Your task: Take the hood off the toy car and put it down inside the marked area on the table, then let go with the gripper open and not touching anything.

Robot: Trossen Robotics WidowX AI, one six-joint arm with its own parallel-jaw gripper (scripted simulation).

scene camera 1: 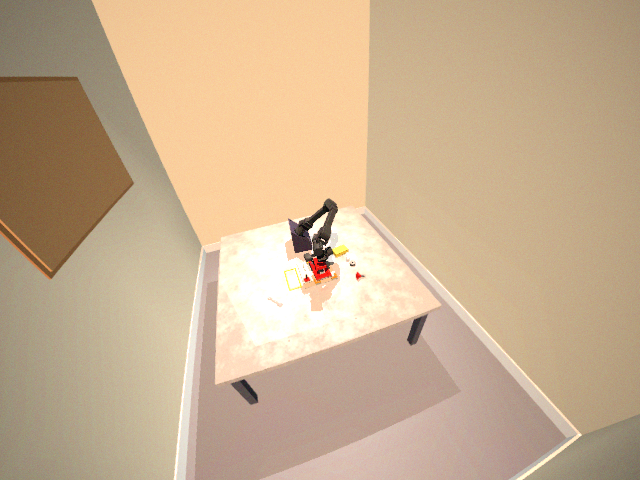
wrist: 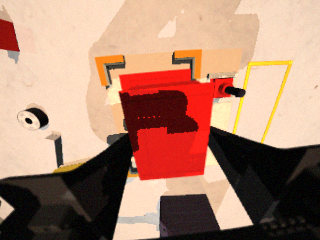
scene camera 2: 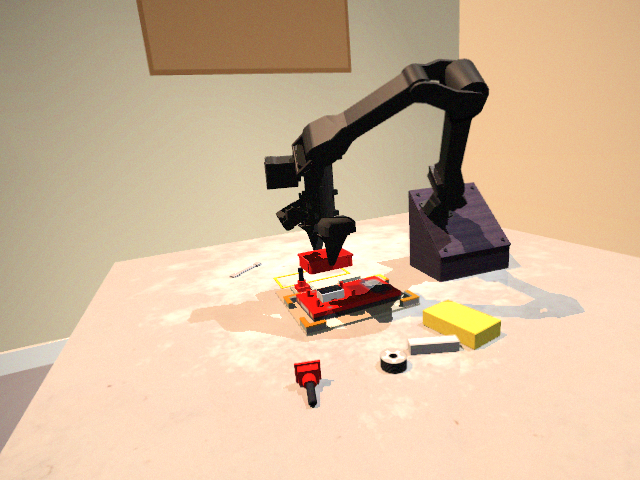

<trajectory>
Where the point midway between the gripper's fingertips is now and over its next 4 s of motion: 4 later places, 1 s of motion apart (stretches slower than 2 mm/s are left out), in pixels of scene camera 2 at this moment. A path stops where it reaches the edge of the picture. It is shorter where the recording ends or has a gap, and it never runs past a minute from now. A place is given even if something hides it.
The gripper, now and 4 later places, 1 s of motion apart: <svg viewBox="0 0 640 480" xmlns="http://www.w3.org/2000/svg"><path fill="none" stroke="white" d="M324 260L307 237L306 244L307 255L309 264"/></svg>
</trajectory>
